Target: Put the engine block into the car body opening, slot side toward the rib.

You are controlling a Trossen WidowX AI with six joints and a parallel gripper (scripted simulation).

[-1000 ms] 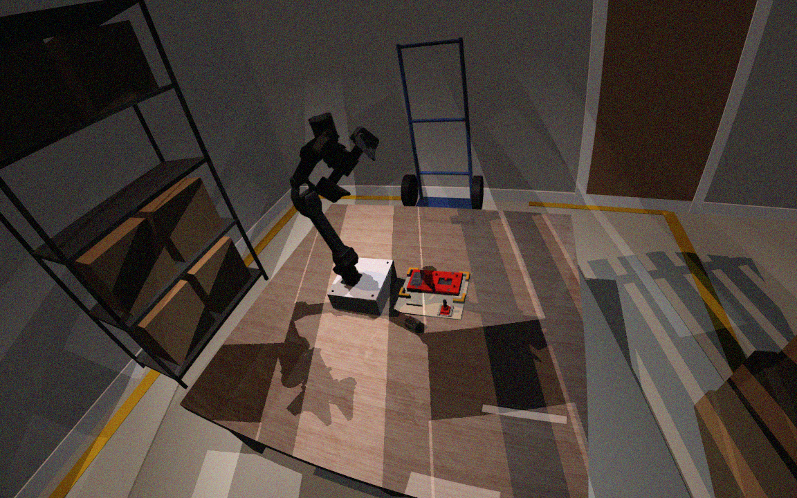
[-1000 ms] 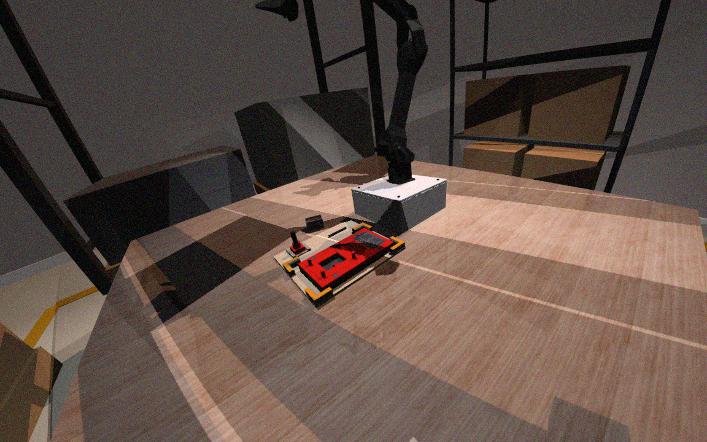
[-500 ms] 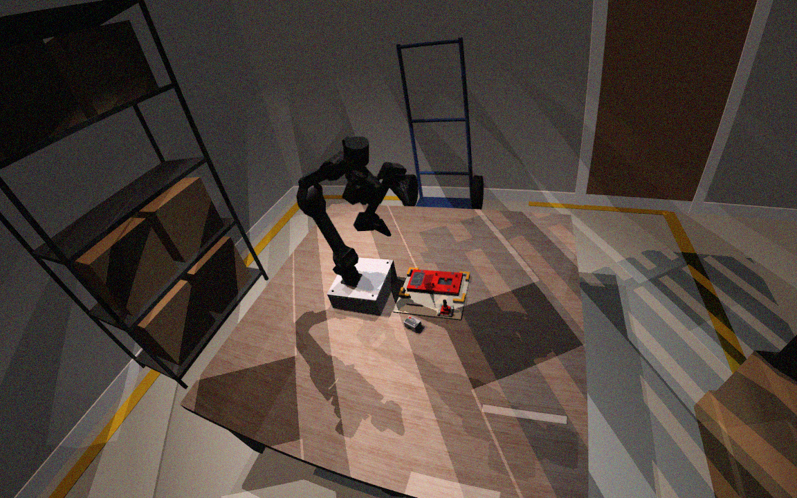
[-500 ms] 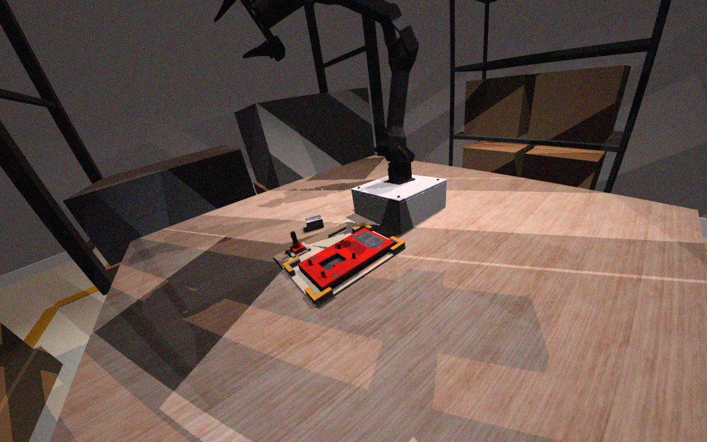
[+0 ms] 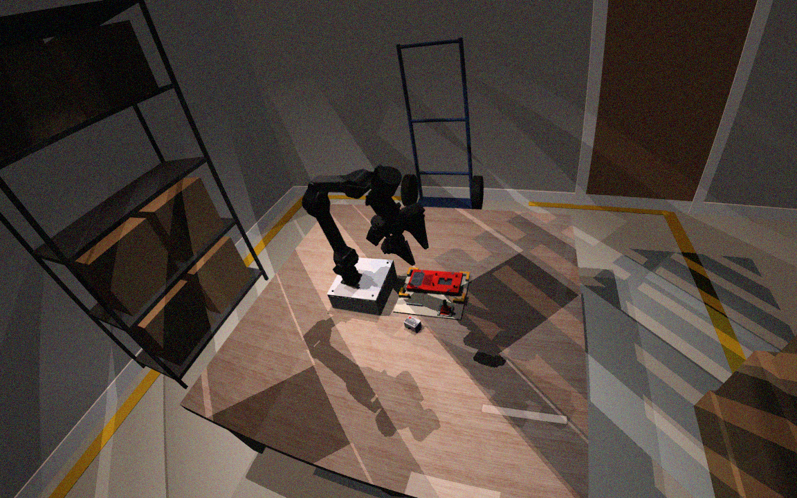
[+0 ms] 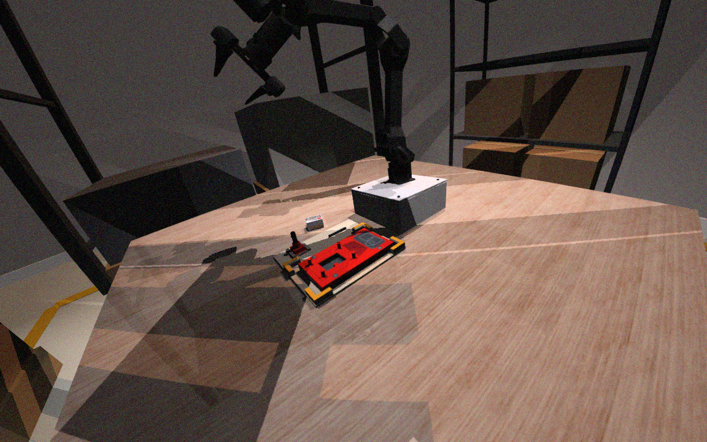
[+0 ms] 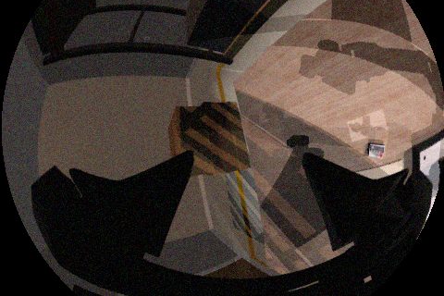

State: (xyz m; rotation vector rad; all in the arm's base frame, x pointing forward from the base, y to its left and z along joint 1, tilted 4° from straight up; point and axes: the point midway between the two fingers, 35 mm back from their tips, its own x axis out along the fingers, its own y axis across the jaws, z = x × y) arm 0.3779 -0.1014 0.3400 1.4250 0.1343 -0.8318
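The grey engine block lies 11 cm behind my gripper tip, 7 cm to the left of it and 40 cm below it. The rest, counted from my gripper tip: dark post: 3 cm behind, 17 cm to the left, 37 cm below.
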